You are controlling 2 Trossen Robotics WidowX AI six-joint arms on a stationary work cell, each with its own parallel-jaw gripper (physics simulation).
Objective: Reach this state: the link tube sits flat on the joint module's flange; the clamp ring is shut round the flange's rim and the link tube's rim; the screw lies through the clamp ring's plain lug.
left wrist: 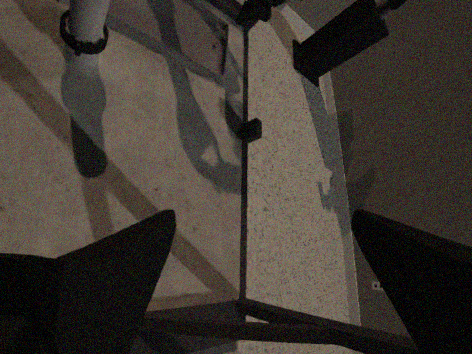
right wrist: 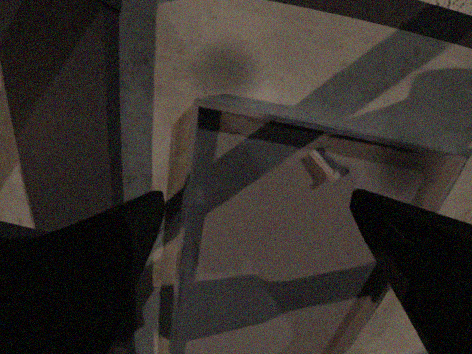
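A pale upright cylinder shows at the top left of the left wrist view, with a dark ring round it. I cannot tell whether it is the link tube or the joint module, or whether the ring is shut. The screw, small and pale, lies in a shallow walled tray near its far wall. My right gripper is open and empty above the tray, with the screw showing between its fingers, nearer the right one. My left gripper is open and empty, away from the cylinder.
Part of the tray shows at the top of the left wrist view. A thin dark bar runs along the table's edge, beside a speckled strip. A small dark block sits at the bar. A large dark block stands at the upper right.
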